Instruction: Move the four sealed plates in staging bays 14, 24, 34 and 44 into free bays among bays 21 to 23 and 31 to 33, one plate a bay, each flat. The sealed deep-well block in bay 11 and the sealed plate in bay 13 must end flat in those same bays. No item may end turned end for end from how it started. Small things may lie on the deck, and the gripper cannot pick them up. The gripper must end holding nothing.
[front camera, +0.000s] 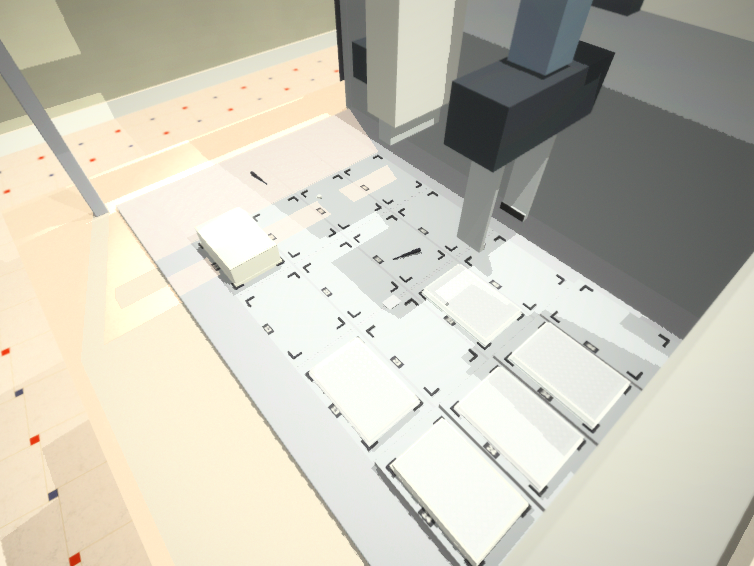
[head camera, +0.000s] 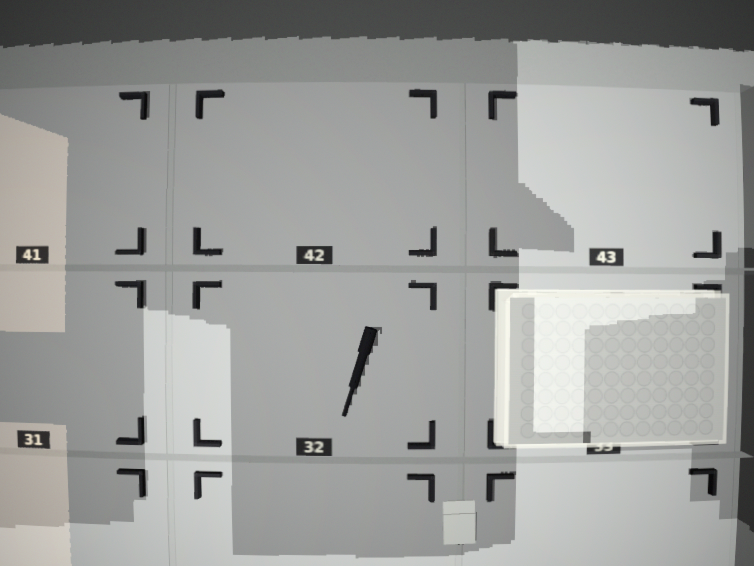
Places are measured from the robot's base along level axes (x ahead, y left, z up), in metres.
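Pixels of known places: gripper, fingertip midpoint: (front camera: 492, 227); robot's base at its link origin: (front camera: 200, 244).
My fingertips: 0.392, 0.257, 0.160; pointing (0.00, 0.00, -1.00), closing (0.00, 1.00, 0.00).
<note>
For each thing: its middle in the pictures, then the offset to it from my fingertips, as dx, dy, dz. "pt": a spot on its surface instead.
- bay 14 at a spot on its surface: (front camera: 459, 487) pt +0.168, -0.216, -0.131
- bay 24 at a spot on its surface: (front camera: 520, 426) pt +0.169, -0.112, -0.131
- bay 34 at a spot on its surface: (front camera: 569, 374) pt +0.169, -0.009, -0.131
- tall deep-well block at the middle of its body: (front camera: 237, 244) -0.328, -0.214, -0.139
- black pen-like tool at the middle of its body: (head camera: 357, 372) (front camera: 406, 254) -0.140, -0.003, -0.157
- small pale tile at the middle of its body: (head camera: 459, 522) (front camera: 391, 302) -0.083, -0.089, -0.159
- tiny white piece at the middle of its body: (front camera: 319, 196) -0.363, -0.025, -0.158
- dark tool at the middle of its body: (front camera: 259, 178) -0.489, -0.083, -0.157
A sealed plate (front camera: 475, 304) (head camera: 618, 365) lies in bay 33 and looks flat. Sealed plates stand in bay 14 (front camera: 459, 487), bay 24 (front camera: 520, 426) and bay 34 (front camera: 569, 374). Bay 44 holds no plate. The sealed plate (front camera: 365, 389) in bay 13 looks flat. The tall deep-well block (front camera: 238, 243) stands in bay 11. My gripper (front camera: 496, 230) is open, its jaws wide apart with nothing between them, above the deck behind the bay 33 plate. It does not show in the head view.
A black pen-like tool (front camera: 406, 254) (head camera: 360, 371) lies in bay 32. A small pale tile (front camera: 391, 301) (head camera: 458, 522) lies between bays 22 and 23. A tiny white piece (front camera: 319, 196) lies in bay 31. Another dark tool (front camera: 258, 177) lies beyond the bays. The parked pipetting stage (front camera: 411, 67) hangs at the back.
</note>
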